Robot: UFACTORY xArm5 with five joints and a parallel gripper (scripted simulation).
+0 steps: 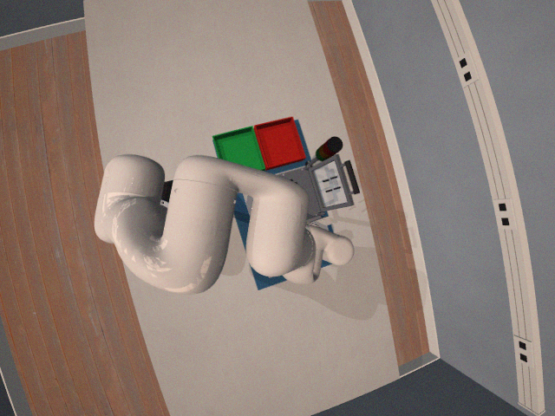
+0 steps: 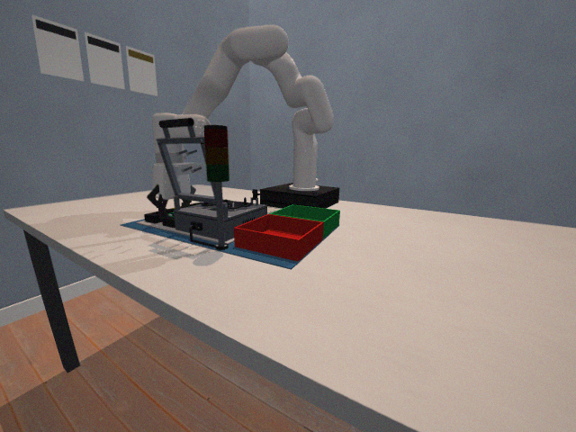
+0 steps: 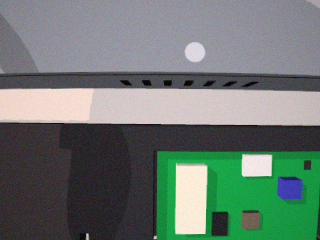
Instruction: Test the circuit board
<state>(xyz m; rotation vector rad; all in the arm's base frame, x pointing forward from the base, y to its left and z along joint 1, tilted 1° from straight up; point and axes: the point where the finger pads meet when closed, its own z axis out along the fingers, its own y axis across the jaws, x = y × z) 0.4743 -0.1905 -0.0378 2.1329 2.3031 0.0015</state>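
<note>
Right now my hand is right at the green circuit board. Also, from my hand: black block 120 mm behind, 220 mm to the left, 60 mm above; red bin 20 mm behind, 370 mm to the left, 10 mm below; green bin 170 mm behind, 360 mm to the left, 10 mm below.
</note>
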